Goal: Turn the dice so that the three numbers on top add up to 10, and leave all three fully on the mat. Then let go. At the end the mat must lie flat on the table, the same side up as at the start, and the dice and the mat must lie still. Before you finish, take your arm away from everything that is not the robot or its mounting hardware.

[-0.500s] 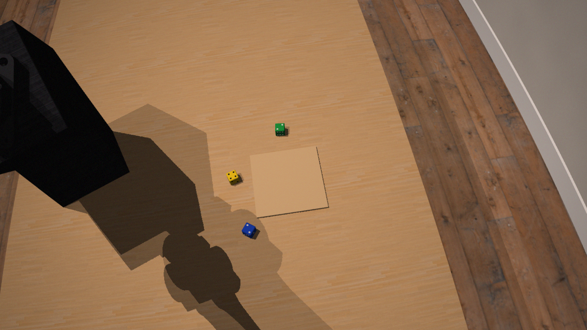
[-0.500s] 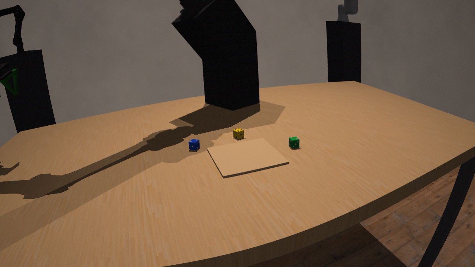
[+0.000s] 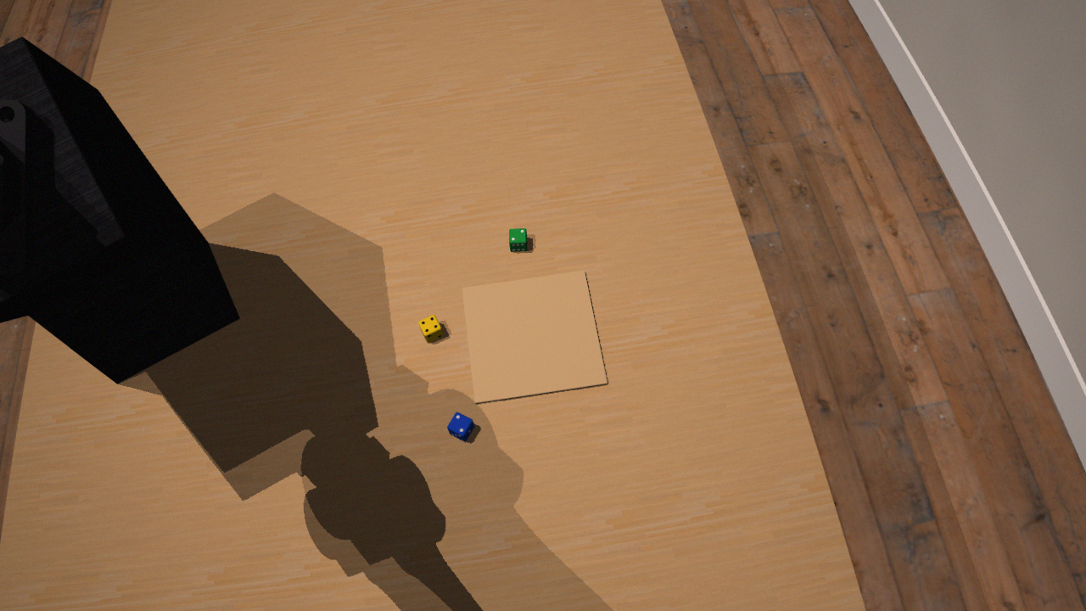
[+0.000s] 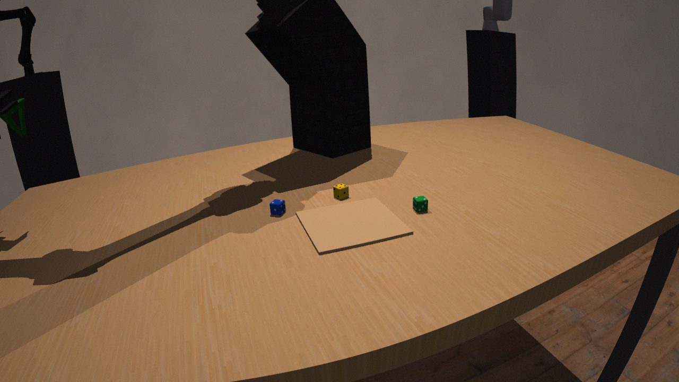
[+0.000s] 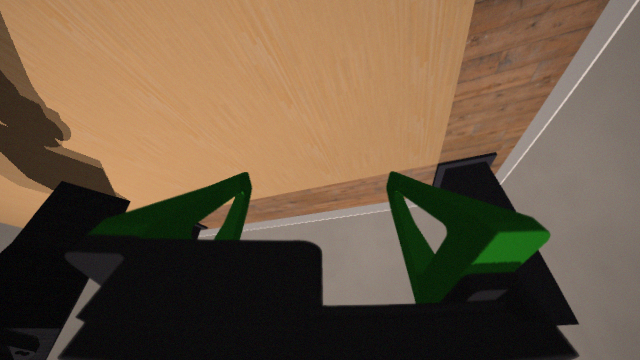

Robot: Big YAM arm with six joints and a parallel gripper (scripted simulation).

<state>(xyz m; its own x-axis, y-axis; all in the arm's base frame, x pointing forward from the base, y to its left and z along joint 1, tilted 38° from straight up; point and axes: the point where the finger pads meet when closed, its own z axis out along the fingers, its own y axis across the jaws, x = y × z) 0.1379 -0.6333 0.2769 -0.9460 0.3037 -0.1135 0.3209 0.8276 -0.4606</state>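
My hand is 200 mm short of the blue die, 590 mm to the right of it and 200 mm above it. Also, from my hand: green die 290 mm ahead, 810 mm to the left, 200 mm below; then tan mat 290 mm ahead, 690 mm to the left, 200 mm below; then yellow die 180 mm ahead, 710 mm to the left, 200 mm below.
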